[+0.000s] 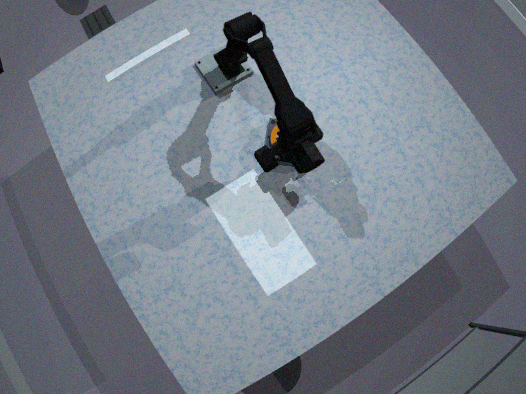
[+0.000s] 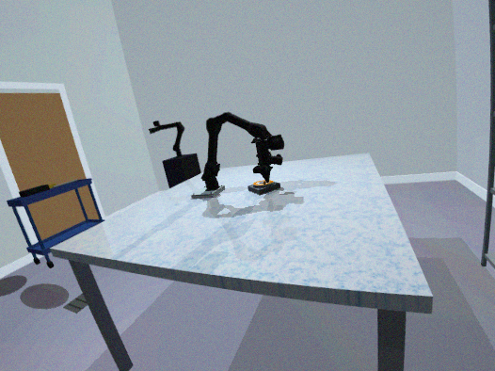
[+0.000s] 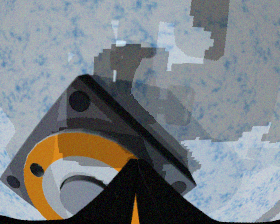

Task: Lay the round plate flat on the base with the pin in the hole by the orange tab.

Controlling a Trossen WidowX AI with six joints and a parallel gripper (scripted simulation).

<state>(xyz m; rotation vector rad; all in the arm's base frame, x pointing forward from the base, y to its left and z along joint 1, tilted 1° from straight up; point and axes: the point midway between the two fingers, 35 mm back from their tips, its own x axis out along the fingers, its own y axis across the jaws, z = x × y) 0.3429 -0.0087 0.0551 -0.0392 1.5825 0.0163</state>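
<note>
The square base lies 40 mm behind my gripper tip, 30 mm to the left of it and 20 mm below it.
</note>
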